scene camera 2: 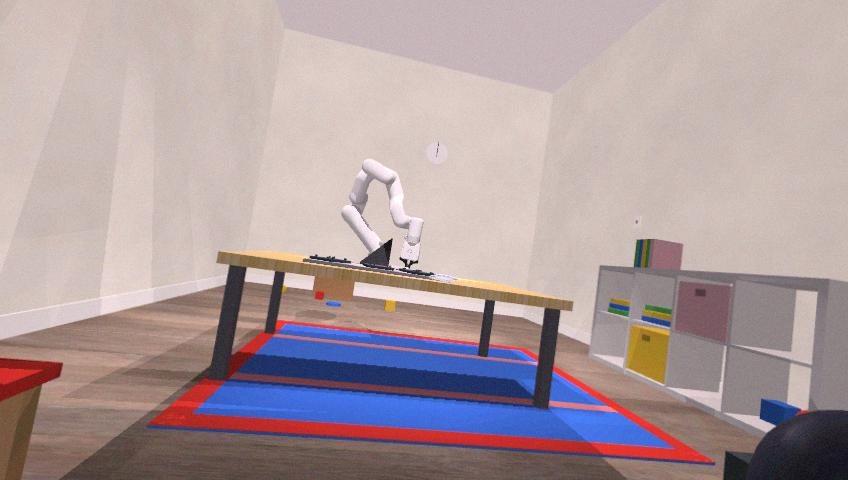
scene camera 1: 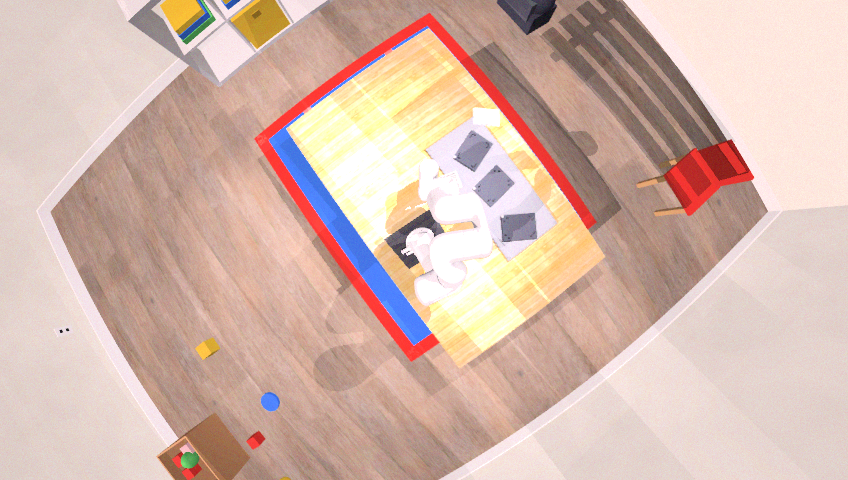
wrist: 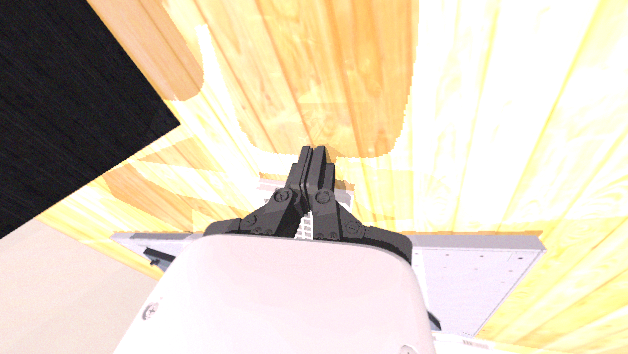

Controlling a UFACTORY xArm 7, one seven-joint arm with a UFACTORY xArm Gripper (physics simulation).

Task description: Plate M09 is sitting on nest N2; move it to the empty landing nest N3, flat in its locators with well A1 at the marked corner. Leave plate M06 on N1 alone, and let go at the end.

Note:
I see my gripper, a dark grey locator pegs and a pale perforated board.

